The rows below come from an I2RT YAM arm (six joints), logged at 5 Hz.
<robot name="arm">
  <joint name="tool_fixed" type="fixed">
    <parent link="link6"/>
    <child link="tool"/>
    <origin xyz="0 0 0" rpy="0 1.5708 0"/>
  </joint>
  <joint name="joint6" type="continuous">
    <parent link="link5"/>
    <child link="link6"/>
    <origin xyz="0.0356 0 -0.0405" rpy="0 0 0"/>
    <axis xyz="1 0 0"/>
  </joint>
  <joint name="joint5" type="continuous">
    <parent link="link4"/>
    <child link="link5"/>
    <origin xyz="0.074 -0.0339 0.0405" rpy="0 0 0"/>
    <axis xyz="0 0 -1"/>
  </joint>
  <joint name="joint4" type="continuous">
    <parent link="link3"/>
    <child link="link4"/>
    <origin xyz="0.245 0.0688 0.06" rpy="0 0 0"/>
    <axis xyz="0 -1 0"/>
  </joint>
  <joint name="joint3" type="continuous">
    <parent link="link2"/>
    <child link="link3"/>
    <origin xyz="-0.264 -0.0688 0" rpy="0 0 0"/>
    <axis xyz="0 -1 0"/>
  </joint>
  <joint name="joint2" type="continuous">
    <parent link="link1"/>
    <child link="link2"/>
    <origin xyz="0.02 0.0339 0.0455" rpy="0 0 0"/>
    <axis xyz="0 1 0"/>
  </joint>
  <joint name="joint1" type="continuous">
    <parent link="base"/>
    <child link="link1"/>
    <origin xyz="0 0 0.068" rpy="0 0 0"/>
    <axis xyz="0 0 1"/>
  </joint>
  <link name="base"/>
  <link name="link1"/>
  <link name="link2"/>
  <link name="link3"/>
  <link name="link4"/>
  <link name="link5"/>
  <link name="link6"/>
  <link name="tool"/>
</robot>
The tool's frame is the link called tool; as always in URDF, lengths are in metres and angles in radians. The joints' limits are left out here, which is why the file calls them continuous.
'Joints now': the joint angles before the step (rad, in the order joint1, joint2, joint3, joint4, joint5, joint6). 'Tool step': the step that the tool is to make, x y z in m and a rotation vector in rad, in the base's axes. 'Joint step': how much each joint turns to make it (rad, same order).
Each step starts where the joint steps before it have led.
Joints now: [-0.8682, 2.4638, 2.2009, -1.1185, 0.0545, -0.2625]
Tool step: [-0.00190, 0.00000, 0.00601, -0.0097, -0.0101, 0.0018]
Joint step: [-0.0031, -0.0166, -0.0075, 0.0050, -0.0024, -0.0045]
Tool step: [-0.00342, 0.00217, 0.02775, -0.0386, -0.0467, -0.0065]
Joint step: [-0.0032, -0.0569, 0.0026, -0.0002, -0.0099, 0.0058]
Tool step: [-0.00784, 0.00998, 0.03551, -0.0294, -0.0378, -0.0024]
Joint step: [0.0001, -0.0854, -0.0127, -0.0261, -0.0090, 0.0053]
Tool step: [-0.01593, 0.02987, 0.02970, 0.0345, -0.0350, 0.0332]
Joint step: [0.0113, -0.1535, -0.1332, -0.0241, -0.0533, -0.0061]
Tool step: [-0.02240, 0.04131, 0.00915, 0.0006, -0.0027, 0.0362]
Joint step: [0.0239, -0.2036, -0.2658, 0.0633, -0.0060, -0.0110]
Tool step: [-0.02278, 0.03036, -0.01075, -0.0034, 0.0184, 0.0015]
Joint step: [0.0109, -0.1489, -0.2367, 0.0780, 0.0180, 0.0043]
